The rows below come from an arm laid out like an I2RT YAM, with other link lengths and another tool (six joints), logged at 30 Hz.
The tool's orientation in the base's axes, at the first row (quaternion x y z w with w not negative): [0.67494, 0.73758, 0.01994, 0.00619]
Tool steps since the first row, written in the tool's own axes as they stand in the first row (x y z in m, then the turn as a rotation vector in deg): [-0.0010, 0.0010, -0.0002, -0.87, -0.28, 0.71]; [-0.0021, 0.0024, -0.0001, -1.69, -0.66, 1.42]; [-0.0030, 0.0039, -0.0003, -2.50, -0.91, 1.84]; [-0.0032, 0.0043, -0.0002, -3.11, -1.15, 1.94]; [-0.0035, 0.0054, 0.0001, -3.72, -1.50, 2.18]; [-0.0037, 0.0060, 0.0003, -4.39, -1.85, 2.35]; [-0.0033, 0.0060, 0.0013, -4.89, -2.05, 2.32]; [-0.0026, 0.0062, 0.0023, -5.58, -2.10, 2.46]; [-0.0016, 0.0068, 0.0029, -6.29, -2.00, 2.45]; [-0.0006, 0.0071, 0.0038, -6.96, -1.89, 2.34]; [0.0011, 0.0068, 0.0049, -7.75, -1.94, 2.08]
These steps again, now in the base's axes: [0.0011, -0.0009, 0.0002, -0.18, -0.88, -0.74]; [0.0026, -0.0019, 0.0002, -0.46, -1.71, -1.47]; [0.0041, -0.0027, 0.0004, -0.62, -2.53, -1.92]; [0.0046, -0.0028, 0.0003, -0.80, -3.16, -2.04]; [0.0057, -0.0030, 0.0000, -1.08, -3.79, -2.30]; [0.0063, -0.0031, -0.0001, -1.37, -4.49, -2.50]; [0.0063, -0.0027, -0.0011, -1.52, -5.00, -2.48]; [0.0065, -0.0020, -0.0021, -1.51, -5.69, -2.64]; [0.0070, -0.0009, -0.0027, -1.34, -6.39, -2.64]; [0.0073, 0.0001, -0.0035, -1.18, -7.05, -2.53]; [0.0068, 0.0018, -0.0046, -1.17, -7.85, -2.29]
